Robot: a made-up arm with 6 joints. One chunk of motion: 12 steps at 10 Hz.
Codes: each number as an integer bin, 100 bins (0 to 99) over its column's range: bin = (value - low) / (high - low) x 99, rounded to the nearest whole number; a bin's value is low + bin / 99 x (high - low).
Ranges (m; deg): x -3.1..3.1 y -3.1..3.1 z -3.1..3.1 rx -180..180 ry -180..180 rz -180..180
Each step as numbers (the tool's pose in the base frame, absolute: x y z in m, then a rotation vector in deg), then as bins.
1 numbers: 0.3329 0.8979 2.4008 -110.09 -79.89 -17.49
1 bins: 55 64 88 19 28 45
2 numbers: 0.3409 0.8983 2.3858 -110.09 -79.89 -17.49
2 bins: 55 64 88 19 28 45
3 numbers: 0.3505 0.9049 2.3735 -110.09 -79.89 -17.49
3 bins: 55 64 87 19 28 45
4 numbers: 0.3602 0.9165 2.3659 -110.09 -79.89 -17.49
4 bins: 55 64 87 19 28 45
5 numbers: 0.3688 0.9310 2.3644 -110.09 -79.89 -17.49
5 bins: 55 64 87 19 28 45
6 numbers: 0.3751 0.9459 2.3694 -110.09 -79.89 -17.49
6 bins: 55 65 87 19 28 45
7 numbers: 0.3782 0.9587 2.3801 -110.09 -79.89 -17.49
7 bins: 56 65 88 19 28 45
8 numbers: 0.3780 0.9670 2.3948 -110.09 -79.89 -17.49
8 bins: 56 65 88 19 28 45
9 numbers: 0.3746 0.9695 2.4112 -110.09 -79.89 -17.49
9 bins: 55 65 88 19 28 45
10 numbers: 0.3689 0.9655 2.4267 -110.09 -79.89 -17.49
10 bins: 55 65 88 19 28 45
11 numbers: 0.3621 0.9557 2.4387 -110.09 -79.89 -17.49
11 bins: 55 65 88 19 28 45
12 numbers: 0.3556 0.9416 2.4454 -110.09 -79.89 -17.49
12 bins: 55 65 89 19 28 45
